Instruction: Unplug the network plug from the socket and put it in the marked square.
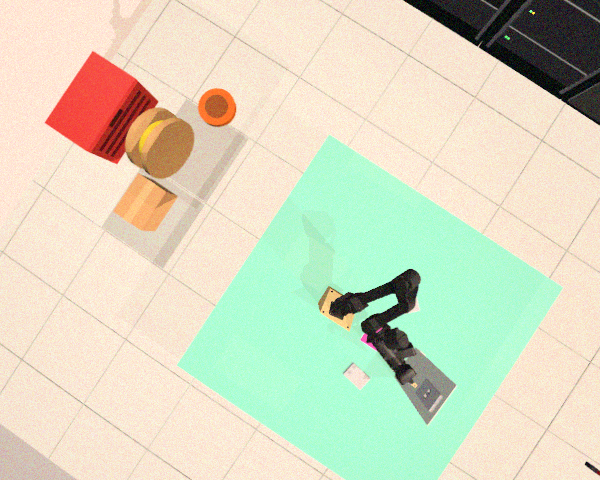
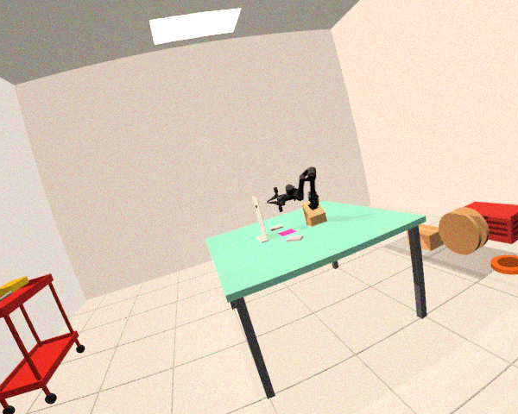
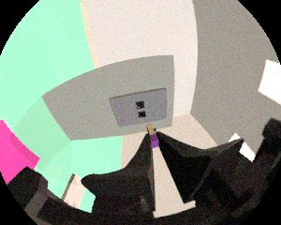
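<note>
The marked square lies 80 mm behind my gripper tip, 50 mm to the left of it and 260 mm below it. From my gripper tip the other things lie so: upright panel 90 mm ahead, 10 mm to the right, 110 mm below.
</note>
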